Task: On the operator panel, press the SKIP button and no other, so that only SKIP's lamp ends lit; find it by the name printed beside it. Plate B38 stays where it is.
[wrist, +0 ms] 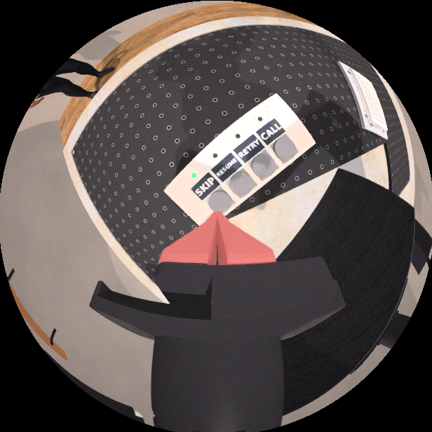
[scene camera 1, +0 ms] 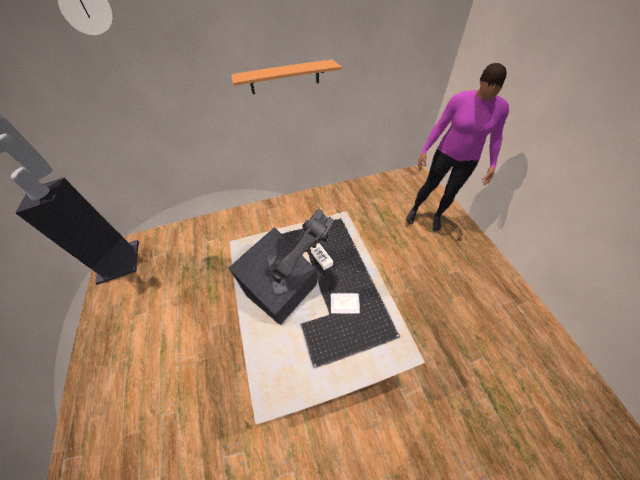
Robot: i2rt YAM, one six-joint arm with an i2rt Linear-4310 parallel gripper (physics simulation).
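Places are measured from the arm's base along level axes (x ahead, y down, z left), in millimetres.
Where they show: gripper, fingertip midpoint: [scene camera 1: 315, 247]; arm's base, origin of the base link: [scene camera 1: 277, 274].
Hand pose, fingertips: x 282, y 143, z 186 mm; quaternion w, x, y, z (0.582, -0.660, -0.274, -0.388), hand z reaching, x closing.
Observation:
Each offset is from my fingertips to the top centre of the thing. Level surfaces: height alone.
The cream operator panel @(dz -42, dx +27, dy +32 mm) [scene camera 1: 325, 262] [wrist: 295, 120] lies on the black perforated mat, with several round grey buttons in a row. In the wrist view the printed names read SKIP, RESUME, RETRY and CALL. The SKIP button [wrist: 219, 200] is at the lower left end. SKIP's lamp [wrist: 194, 175] is lit green; the other lamps [wrist: 215, 155] [wrist: 238, 136] [wrist: 260, 119] are dark. My gripper [wrist: 216, 217] is shut and empty, its red fingertips just below the SKIP button in the wrist view; whether they touch the panel I cannot tell. A white plate @(dz -389, dx +35, dy +62 mm) [scene camera 1: 344, 303] [wrist: 367, 100] lies on the mat; its print is too small to read.
The black perforated mat @(dy +88 mm) [scene camera 1: 351, 335] [wrist: 130, 125] lies on a pale table top @(dy +101 mm) [scene camera 1: 279, 382]. The arm's dark base block [scene camera 1: 258, 273] stands beside the panel. A person [scene camera 1: 473, 126] stands on the floor past the table, and a dark pedestal [scene camera 1: 77, 227] stands at the left.

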